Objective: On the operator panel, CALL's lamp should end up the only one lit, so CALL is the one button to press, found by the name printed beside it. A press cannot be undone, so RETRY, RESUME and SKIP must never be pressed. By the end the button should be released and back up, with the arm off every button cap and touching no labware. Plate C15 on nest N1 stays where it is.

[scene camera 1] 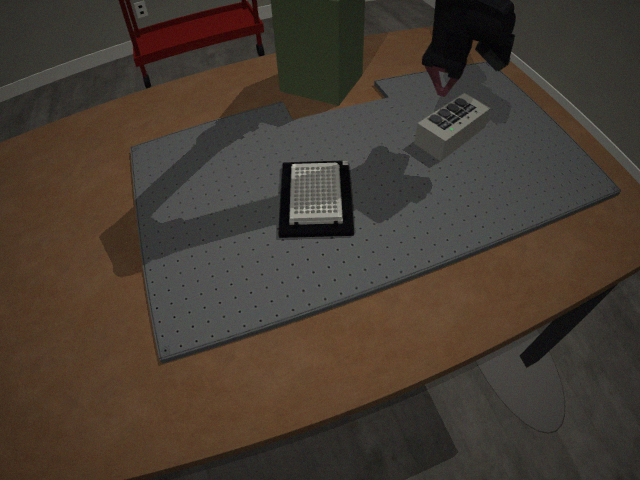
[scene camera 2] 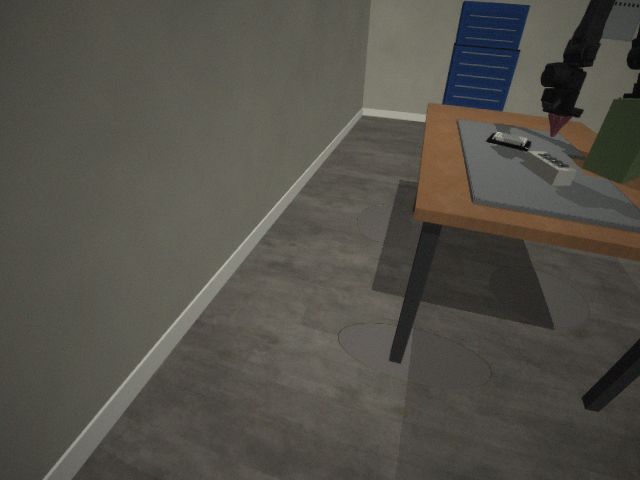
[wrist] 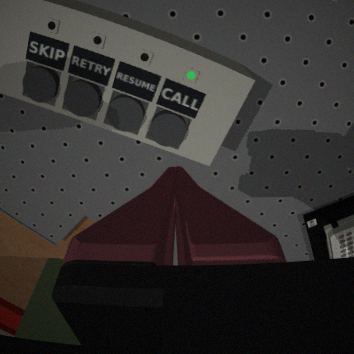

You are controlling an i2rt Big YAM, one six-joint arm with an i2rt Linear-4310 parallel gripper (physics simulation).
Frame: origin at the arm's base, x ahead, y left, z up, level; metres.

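Seen in the pictures: gripper, fingertip midpoint: (scene camera 1: pixel 441 95) (scene camera 2: pixel 552 136) (wrist: pixel 174 177).
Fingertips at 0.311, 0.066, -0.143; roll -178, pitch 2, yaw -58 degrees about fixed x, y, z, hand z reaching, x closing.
Pixels of each thing's top centre, then the offset from my fingertips to it, as dx, dy, dz. Level surfaces: height alone.
- operator panel, middle of its top: (wrist: pixel 109 81) (scene camera 1: pixel 456 113) (scene camera 2: pixel 551 159) +0.003, +0.051, -0.061
- CALL, middle of its top: (wrist: pixel 190 74) +0.032, +0.010, -0.063
- RESUME, middle of its top: (wrist: pixel 144 56) +0.027, +0.040, -0.063
- RETRY, middle of its top: (wrist: pixel 96 39) +0.021, +0.070, -0.063
- SKIP, middle of its top: (wrist: pixel 51 25) +0.016, +0.099, -0.063
- CALL button, middle of its top: (wrist: pixel 167 130) (scene camera 1: pixel 435 118) -0.007, +0.004, -0.061
- Plate C15, middle of its top: (scene camera 1: pixel 315 188) (scene camera 2: pixel 510 137) +0.004, -0.277, -0.091
- black nest N1, middle of its top: (scene camera 1: pixel 315 190) (scene camera 2: pixel 510 138) +0.004, -0.277, -0.095
- grey perforated board, its level: dz -0.117
- wooden table, its level: dz -0.130
The operator panel (scene camera 1: pixel 431 143) (scene camera 2: pixel 562 178) (wrist: pixel 225 117) is a pale box with four round dark buttons. In the wrist view the lamp above CALL (wrist: pixel 191 75) glows green; the lamps of RESUME (wrist: pixel 144 57), RETRY (wrist: pixel 97 40) and SKIP (wrist: pixel 51 25) are dark. The CALL button (wrist: pixel 168 129) is uncovered and looks level with the others. My gripper (scene camera 1: pixel 442 95) (scene camera 2: pixel 553 135) (wrist: pixel 174 177) is shut and empty, its tips above and beside the panel, apart from every cap. Plate C15 (scene camera 1: pixel 315 192) (scene camera 2: pixel 510 138) (wrist: pixel 344 242) sits on the black nest N1 (scene camera 1: pixel 316 231) (wrist: pixel 312 237), away from the gripper.
The grey perforated board (scene camera 1: pixel 232 299) (scene camera 2: pixel 496 191) lies on the wooden table (scene camera 1: pixel 330 382) (scene camera 2: pixel 439 155). A green block (scene camera 1: pixel 315 56) (scene camera 2: pixel 610 144) stands at its back edge. A red cart (scene camera 1: pixel 199 33) and a blue cabinet (scene camera 2: pixel 483 62) stand beyond the table.
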